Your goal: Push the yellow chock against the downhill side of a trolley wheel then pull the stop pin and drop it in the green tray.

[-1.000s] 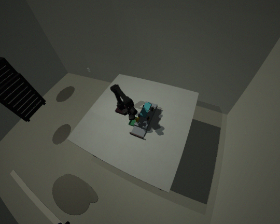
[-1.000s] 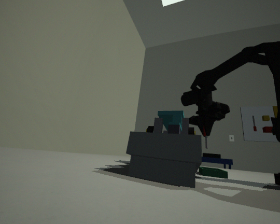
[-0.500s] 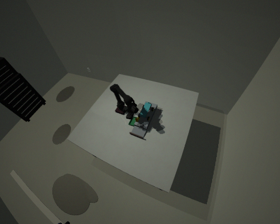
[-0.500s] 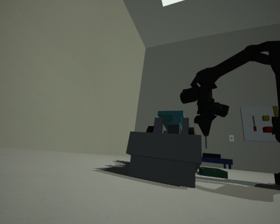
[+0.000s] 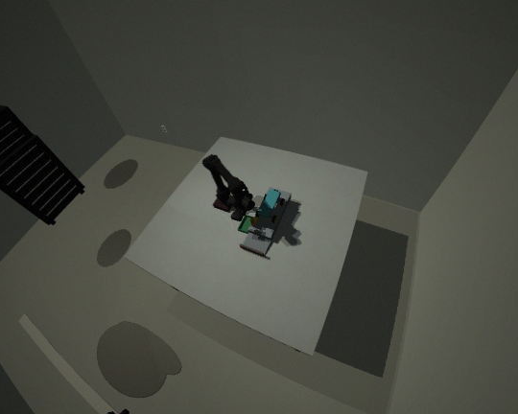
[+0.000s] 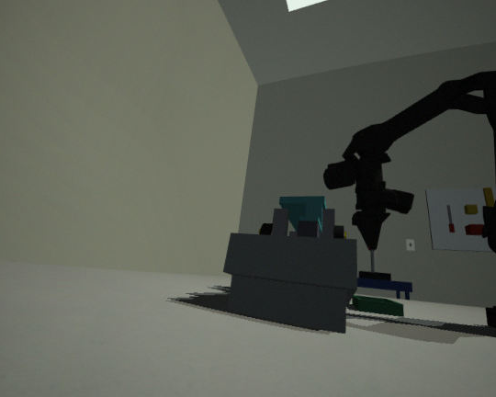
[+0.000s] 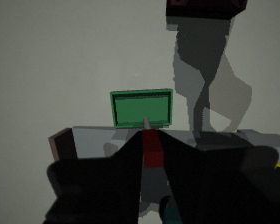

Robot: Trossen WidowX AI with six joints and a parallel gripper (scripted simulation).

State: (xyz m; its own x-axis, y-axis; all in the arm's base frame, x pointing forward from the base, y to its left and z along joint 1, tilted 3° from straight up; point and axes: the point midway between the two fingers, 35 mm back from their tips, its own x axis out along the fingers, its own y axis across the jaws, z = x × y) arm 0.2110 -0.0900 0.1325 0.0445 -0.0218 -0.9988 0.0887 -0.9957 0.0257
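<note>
Now: gripper tip 60 mm short of the yellow chock, 10 mm to the right of it and 30 mm above it. Round my gripper tip: red-headed stop pin right at my gripper tip; grey ramp block 120 mm ahead, 110 mm to the left, 70 mm below; teal trolley 120 mm ahead, 120 mm to the left.
</note>
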